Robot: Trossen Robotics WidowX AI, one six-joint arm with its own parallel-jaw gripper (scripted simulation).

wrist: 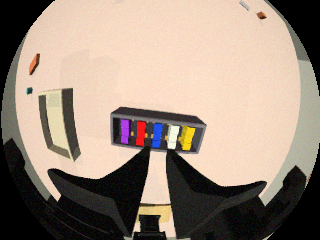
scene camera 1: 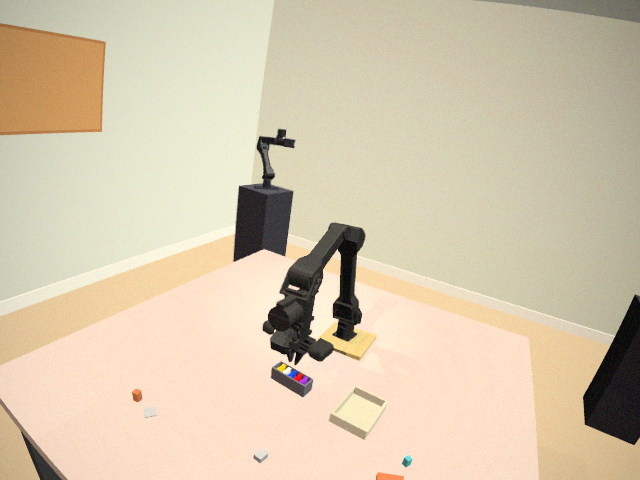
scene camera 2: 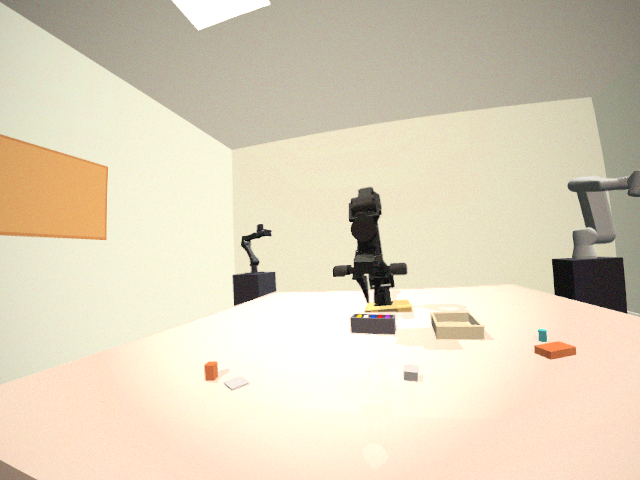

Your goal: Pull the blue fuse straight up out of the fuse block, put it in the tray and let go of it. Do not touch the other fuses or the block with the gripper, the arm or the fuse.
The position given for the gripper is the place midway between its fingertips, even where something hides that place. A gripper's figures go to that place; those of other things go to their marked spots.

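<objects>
The gripper (wrist: pixel 158 152) is 10 cm from the lens, while a beige tray (wrist: pixel 57 121) sits 26 cm from the lens.
</objects>
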